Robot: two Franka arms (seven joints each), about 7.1 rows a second.
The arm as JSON. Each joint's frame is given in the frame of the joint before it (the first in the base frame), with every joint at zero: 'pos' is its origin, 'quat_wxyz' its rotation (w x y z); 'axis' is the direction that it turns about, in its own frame. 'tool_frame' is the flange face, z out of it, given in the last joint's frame.
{
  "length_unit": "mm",
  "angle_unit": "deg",
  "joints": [
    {
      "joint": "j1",
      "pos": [
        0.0,
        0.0,
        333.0
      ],
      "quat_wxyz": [
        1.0,
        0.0,
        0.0,
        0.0
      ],
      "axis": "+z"
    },
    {
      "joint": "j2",
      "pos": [
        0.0,
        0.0,
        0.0
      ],
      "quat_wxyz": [
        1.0,
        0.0,
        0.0,
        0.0
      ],
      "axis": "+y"
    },
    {
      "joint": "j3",
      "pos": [
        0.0,
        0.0,
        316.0
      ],
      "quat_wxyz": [
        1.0,
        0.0,
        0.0,
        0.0
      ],
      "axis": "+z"
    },
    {
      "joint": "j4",
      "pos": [
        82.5,
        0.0,
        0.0
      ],
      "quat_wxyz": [
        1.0,
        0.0,
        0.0,
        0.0
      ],
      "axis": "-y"
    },
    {
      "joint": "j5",
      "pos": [
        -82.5,
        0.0,
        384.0
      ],
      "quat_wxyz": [
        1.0,
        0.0,
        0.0,
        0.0
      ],
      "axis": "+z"
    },
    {
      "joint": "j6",
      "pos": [
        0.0,
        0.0,
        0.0
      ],
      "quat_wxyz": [
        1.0,
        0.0,
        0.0,
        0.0
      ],
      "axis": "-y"
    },
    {
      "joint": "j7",
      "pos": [
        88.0,
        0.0,
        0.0
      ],
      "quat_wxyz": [
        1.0,
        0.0,
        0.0,
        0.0
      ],
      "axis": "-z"
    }
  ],
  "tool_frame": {
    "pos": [
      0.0,
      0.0,
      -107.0
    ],
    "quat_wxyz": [
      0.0,
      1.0,
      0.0,
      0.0
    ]
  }
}
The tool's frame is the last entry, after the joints.
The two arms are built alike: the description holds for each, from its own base.
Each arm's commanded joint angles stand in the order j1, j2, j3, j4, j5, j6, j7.
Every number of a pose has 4 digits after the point.
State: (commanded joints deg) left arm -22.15 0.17 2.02 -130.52 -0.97 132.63 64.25; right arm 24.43 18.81 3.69 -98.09 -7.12 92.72 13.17
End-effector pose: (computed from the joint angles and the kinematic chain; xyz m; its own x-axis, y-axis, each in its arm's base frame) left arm 0.4881 -0.1793 0.3570 0.1088 -0.9937 0.0261 -0.9937 -0.1094 -0.0249; right arm 0.5334 0.2674 0.3725 0.8957 0.2342 -0.3779 0.3195 -0.9302 0.1808
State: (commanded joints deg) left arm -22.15 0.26 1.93 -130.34 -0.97 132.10 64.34; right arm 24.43 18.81 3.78 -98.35 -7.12 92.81 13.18
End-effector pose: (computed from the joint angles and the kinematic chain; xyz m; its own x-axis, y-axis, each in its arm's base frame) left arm 0.4878 -0.1800 0.3567 0.1057 -0.9941 0.0228 -0.9942 -0.1061 -0.0180; right arm 0.5323 0.2678 0.3707 0.8943 0.2352 -0.3806 0.3214 -0.9295 0.1808
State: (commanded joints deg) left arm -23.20 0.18 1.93 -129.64 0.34 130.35 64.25; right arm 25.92 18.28 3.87 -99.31 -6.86 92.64 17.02
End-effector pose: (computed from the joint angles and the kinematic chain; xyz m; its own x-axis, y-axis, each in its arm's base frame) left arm 0.4849 -0.1886 0.3600 0.0743 -0.9972 -0.0002 -0.9972 -0.0743 -0.0104; right arm 0.5203 0.2805 0.3691 0.9050 0.1950 -0.3780 0.2870 -0.9358 0.2045
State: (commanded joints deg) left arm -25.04 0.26 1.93 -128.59 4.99 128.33 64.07; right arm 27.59 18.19 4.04 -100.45 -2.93 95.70 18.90
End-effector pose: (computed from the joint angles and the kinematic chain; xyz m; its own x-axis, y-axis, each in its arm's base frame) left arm 0.4810 -0.2025 0.3643 -0.0045 -0.9978 -0.0658 -0.9998 0.0058 -0.0199; right arm 0.5089 0.3044 0.3634 0.9125 0.1933 -0.3606 0.2605 -0.9541 0.1477
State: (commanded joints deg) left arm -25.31 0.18 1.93 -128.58 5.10 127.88 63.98; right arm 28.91 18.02 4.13 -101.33 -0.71 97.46 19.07
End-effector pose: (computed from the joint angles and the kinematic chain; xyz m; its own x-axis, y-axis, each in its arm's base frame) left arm 0.4793 -0.2043 0.3644 -0.0086 -0.9975 -0.0700 -0.9998 0.0097 -0.0149; right arm 0.4993 0.3201 0.3600 0.9108 0.2101 -0.3553 0.2642 -0.9581 0.1107
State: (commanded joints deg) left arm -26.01 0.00 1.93 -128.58 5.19 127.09 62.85; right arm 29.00 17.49 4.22 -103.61 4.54 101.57 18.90
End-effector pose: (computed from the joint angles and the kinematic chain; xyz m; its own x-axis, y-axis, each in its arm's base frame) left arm 0.4754 -0.2093 0.3649 -0.0017 -0.9971 -0.0757 -1.0000 0.0023 -0.0074; right arm 0.4931 0.3283 0.3525 0.9165 0.2017 -0.3454 0.2233 -0.9745 0.0233
